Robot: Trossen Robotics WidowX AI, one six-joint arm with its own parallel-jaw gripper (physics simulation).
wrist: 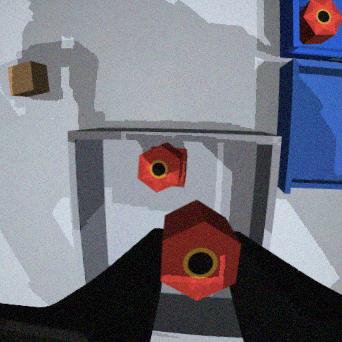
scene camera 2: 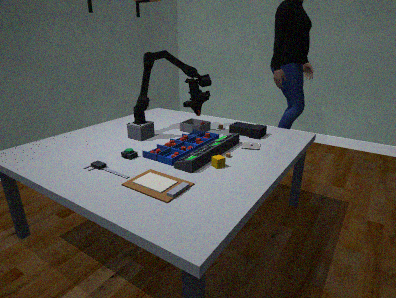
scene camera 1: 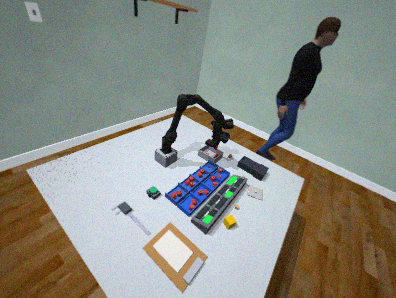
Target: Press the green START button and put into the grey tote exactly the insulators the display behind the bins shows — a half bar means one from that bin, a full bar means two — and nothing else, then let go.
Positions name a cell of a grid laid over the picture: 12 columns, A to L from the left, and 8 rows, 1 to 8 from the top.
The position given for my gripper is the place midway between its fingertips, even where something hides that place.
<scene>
In view: my gripper (wrist: G6) and a grey tote (wrist: I5).
</scene>
